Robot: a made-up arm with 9 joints.
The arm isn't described. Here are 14 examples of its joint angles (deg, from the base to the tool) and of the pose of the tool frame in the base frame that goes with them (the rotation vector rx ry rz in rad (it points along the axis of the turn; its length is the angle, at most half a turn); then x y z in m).
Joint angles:
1: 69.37 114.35 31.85 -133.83 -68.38 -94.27 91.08 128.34 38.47
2: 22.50 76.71 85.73 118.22 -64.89 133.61 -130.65 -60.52 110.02
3: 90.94 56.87 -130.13 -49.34 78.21 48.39 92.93 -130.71 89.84
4: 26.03 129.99 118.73 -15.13 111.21 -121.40 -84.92 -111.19 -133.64
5: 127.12 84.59 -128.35 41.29 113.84 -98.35 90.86 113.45 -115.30
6: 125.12 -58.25 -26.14 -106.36 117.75 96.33 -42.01 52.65 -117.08
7: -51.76 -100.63 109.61 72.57 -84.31 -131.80 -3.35 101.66 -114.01
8: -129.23 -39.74 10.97 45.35 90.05 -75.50 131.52 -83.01 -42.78
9: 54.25 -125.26 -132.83 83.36 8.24 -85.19 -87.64 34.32 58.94
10: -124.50 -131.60 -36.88 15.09 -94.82 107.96 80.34 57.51 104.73
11: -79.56 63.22 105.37 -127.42 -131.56 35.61 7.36 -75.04 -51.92
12: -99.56 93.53 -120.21 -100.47 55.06 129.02 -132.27 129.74 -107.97
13: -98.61 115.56 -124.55 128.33 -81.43 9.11 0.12 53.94 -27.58
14: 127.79 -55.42 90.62 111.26 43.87 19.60 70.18 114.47 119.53
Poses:
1: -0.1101 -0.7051 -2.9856 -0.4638 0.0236 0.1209
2: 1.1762 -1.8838 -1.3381 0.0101 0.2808 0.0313
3: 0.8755 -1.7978 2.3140 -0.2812 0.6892 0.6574
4: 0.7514 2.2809 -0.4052 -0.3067 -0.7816 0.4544
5: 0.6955 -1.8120 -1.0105 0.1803 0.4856 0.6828
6: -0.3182 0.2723 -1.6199 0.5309 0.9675 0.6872
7: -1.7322 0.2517 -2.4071 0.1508 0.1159 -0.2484
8: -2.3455 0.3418 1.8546 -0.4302 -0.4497 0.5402
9: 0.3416 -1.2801 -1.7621 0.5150 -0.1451 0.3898
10: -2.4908 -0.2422 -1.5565 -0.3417 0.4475 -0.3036
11: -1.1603 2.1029 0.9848 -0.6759 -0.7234 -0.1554
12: 1.6187 -0.1101 0.0250 -0.6667 -0.0382 -0.0419
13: -1.7281 1.0604 0.7358 -0.0483 0.5853 0.4510
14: 2.0845 -0.6954 -1.6805 0.4911 0.6649 0.1086
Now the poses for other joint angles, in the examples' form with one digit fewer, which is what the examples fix.
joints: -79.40 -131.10 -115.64 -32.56 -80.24 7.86 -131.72 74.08 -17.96
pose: -2.008 -0.408 -0.618 0.390 0.433 0.540
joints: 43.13 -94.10 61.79 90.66 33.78 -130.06 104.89 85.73 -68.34
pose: -2.524 -1.245 -0.129 0.433 -0.557 -0.217
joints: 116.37 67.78 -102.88 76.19 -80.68 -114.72 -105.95 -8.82 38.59
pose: -0.258 -0.851 1.477 -0.093 -0.062 -0.128
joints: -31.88 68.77 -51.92 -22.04 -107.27 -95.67 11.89 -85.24 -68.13
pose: -1.609 1.498 -0.660 -0.463 -0.321 -0.313
